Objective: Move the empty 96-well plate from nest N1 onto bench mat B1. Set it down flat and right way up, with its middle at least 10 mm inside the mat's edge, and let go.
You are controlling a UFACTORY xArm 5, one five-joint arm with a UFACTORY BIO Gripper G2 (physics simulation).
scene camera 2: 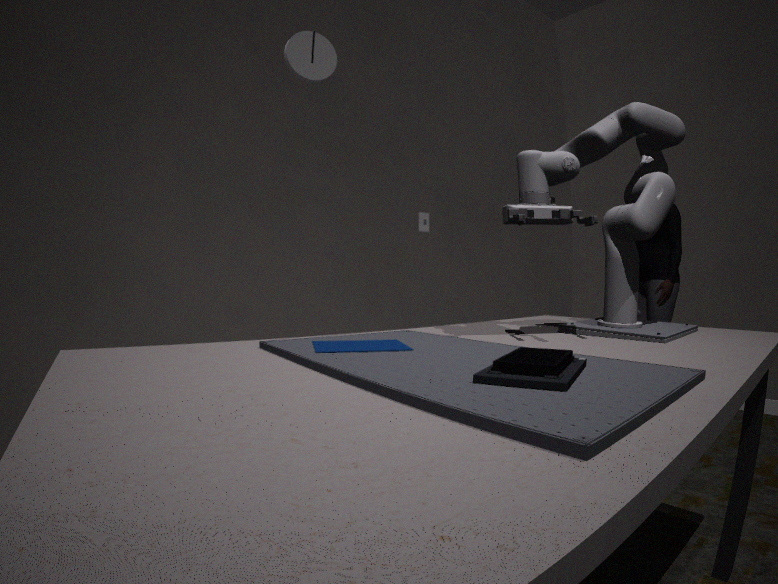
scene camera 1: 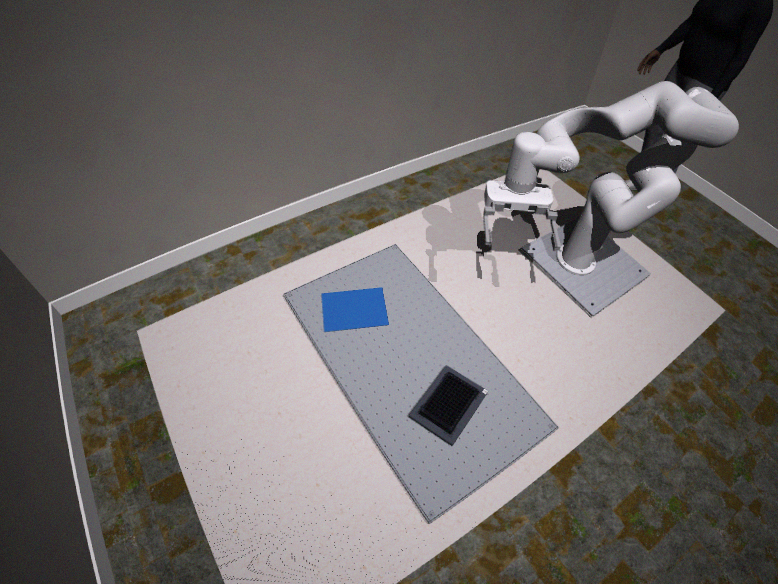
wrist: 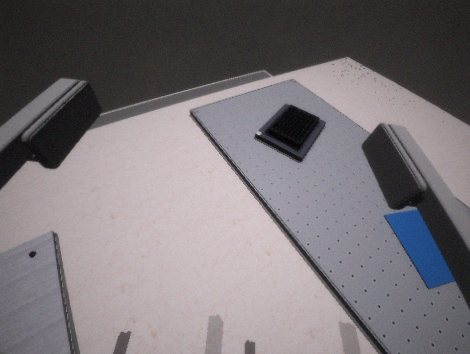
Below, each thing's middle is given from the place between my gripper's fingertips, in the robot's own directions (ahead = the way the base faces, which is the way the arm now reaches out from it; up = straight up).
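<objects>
Black 96-well plate (scene camera 1: 447,405): my hand 23 cm above it, 16 cm to the right of it, 28 cm short of it. Dark grey nest N1 (scene camera 2: 571,373): a good way below my hand, a good way to the left of it, far ahead of it. Blue bench mat B1 (scene camera 1: 344,310): 25 cm below my hand, 20 cm to the right of it, 35 cm ahead of it. Farthest from my hand of the things named here, going by their middles: the blue bench mat B1.
</objects>
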